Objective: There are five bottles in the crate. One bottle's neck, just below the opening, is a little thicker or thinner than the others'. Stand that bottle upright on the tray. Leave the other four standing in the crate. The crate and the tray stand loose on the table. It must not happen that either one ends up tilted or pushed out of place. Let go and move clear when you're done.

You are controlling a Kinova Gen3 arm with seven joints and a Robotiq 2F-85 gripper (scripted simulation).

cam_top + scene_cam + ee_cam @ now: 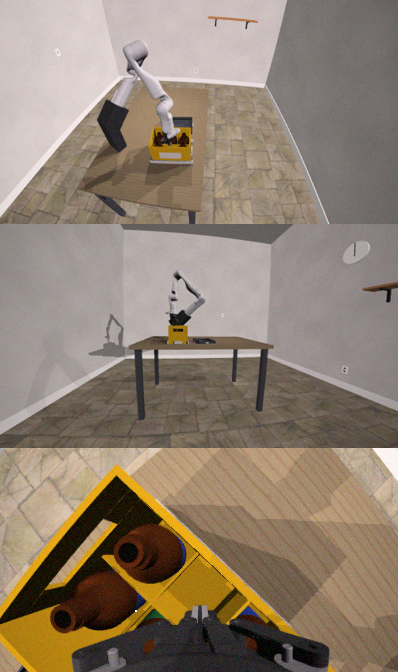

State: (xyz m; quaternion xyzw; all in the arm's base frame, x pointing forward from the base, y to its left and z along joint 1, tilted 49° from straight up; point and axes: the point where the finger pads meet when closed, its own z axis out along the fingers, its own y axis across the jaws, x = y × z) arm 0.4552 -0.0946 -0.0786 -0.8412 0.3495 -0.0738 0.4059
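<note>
Right now the yellow crate is 1 cm behind my hand, 4 cm to the left of it and 7 cm below it. Round my hand: dark grey tray (3 cm behind, 33 cm to the left, 14 cm below).
</note>
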